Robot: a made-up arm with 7 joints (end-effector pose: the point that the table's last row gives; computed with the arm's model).
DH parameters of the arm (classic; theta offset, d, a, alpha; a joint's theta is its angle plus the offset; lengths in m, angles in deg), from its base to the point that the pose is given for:
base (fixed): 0 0 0 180
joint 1: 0 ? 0 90
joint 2: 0 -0.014 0 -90
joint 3: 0 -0.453 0 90
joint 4: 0 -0.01 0 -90
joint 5: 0 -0.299 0 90
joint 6: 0 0 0 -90
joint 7: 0 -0.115 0 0
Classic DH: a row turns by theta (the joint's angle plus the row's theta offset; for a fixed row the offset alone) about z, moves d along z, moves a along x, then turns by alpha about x.
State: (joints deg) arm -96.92 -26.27 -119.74 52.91 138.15 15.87 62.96
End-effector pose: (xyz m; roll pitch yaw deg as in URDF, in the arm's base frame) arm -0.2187 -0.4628 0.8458 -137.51 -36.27 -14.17
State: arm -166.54 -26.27 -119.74 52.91 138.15 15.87 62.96
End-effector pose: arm 0.3576 -0.3661 0.8458 -137.51 -36.27 55.45
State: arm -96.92 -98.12 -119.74 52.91 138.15 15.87 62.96
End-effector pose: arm -0.1873 -0.7212 0.0296 -74.59 5.25 -34.02
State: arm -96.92 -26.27 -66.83 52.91 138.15 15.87 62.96
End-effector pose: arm -0.2374 -0.2124 0.9695 -154.36 -19.01 -54.32
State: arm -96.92 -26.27 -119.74 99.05 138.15 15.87 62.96
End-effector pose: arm -0.3123 -0.3801 0.5495 -82.05 -43.20 -69.97
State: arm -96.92 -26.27 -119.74 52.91 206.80 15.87 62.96
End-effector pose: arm -0.1956 -0.4879 0.8362 -124.62 25.87 -43.58
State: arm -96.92 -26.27 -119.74 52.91 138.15 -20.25 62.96
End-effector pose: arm -0.2172 -0.4936 0.7815 -92.81 -43.24 -33.27
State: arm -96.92 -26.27 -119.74 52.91 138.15 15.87 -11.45
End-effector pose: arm -0.2187 -0.4628 0.8458 144.54 -43.12 89.15
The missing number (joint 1, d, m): -0.258
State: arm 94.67 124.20 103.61 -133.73 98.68 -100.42 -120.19
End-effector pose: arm 0.1568 -0.1553 -0.0187 -8.41 23.58 -77.58
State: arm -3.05 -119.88 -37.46 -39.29 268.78 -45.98 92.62
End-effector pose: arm -0.5686 -0.2633 -0.2297 78.78 -14.45 153.69
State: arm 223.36 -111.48 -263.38 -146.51 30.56 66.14 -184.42
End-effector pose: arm -0.0402 -0.3165 0.1492 64.56 -30.27 147.56
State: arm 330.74 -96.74 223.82 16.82 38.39 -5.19 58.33
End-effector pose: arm -0.7617 -0.3511 0.0804 62.27 -48.09 133.85
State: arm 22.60 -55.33 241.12 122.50 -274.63 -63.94 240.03
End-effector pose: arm -0.2473 0.3230 0.2270 -23.55 8.37 -84.01
